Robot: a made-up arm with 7 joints. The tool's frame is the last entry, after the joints.
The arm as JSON. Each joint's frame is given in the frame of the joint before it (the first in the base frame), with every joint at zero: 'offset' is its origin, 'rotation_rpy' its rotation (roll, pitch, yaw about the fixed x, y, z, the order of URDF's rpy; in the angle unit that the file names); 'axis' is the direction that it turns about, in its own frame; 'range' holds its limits. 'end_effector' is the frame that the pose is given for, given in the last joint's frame.
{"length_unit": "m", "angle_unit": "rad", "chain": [
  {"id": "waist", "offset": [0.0, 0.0, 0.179], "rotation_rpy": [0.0, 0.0, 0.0], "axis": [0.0, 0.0, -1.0], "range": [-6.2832, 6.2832]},
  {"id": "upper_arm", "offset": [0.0, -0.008, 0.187], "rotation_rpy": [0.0, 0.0, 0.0], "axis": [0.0, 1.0, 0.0], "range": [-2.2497, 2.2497]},
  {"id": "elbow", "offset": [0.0, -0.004, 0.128], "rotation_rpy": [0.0, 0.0, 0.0], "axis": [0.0, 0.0, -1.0], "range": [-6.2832, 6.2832]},
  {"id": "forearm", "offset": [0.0, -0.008, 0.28], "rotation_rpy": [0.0, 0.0, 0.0], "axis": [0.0, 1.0, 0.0], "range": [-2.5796, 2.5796]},
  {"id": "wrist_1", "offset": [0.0, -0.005, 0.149], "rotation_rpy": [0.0, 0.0, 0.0], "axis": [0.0, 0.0, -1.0], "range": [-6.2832, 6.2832]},
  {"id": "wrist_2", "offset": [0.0, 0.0, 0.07], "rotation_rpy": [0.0, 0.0, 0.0], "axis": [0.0, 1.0, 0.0], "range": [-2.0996, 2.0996]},
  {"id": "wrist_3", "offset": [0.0, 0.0, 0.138], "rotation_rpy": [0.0, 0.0, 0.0], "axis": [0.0, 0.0, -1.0], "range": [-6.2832, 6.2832]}
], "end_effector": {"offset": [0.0, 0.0, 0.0], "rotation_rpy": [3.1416, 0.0, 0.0]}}
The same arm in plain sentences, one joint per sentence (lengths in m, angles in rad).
The arm has seven revolute joints in a row. What follows holds with every joint at zero, and every direction is one of the base frame's. Joint 1 is mounted 0.1790 m along +z from the base frame's origin and rotates about -z, from -6.2832 to 6.2832 rad. Joint 2 is mounted 0.0080 m along -y and 0.1870 m along +z from joint 1 and rotates about +y, from -2.2497 to 2.2497 rad. Joint 3 is mounted 0.0040 m along -y and 0.1280 m along +z from joint 2 and rotates about -z, from -6.2832 to 6.2832 rad. Joint 4 is mounted 0.0080 m along -y and 0.2800 m along +z from joint 3 and rotates about +y, from -2.5796 to 2.5796 rad. Joint 5 is mounted 0.0050 m along -y and 0.1490 m along +z from joint 4 and rotates about -z, from -6.2832 to 6.2832 rad. Joint 6 is mounted 0.0700 m along +z from joint 5 and rotates about +y, from -2.0996 to 2.0996 rad. Joint 7 is mounted 0.1380 m along +z from joint 6 and rotates about -z, from -6.2832 to 6.2832 rad. The tool frame, which is the frame that the pose is given for, is mounted at the same point as joint 7; its axes are the base frame's turned by roll -3.1416, pitch 0.0000 and yaw 0.0000 rad (as in URDF: about the fixed x, then y, then z).
